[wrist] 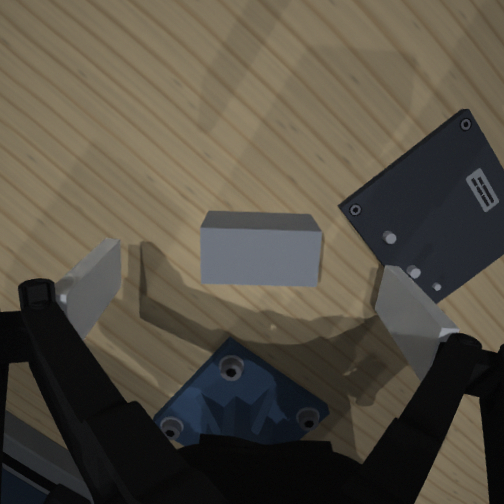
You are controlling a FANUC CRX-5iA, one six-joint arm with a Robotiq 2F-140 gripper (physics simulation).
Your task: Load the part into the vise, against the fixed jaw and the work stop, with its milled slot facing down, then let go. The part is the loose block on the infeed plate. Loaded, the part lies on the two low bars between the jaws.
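Observation:
The part point(260, 248) is a plain grey block in the middle of the wrist view, between my two finger pads. No slot shows on the faces I see. My gripper point(248, 270) is open wide: the left pad point(92, 285) and the right pad point(412, 312) both stand clear of the block with gaps on each side. The block is over the wooden table, off the dark infeed plate point(432, 205) at the right. I cannot tell whether it rests on the table or is in the air. The vise jaws are not in view.
The infeed plate carries small round pins point(390, 237) and corner screws. A blue bolted base plate point(240, 395) lies below the gripper at the bottom centre. A grey edge shows at the bottom left corner.

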